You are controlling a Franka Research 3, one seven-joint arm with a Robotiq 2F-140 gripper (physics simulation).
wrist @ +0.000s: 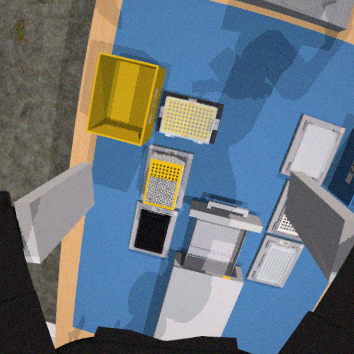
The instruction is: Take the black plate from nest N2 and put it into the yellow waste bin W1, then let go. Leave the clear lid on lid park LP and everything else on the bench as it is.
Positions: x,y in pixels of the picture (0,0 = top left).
Labels:
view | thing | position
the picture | my gripper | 188,188
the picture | black plate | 152,226
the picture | grey-white device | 196,302

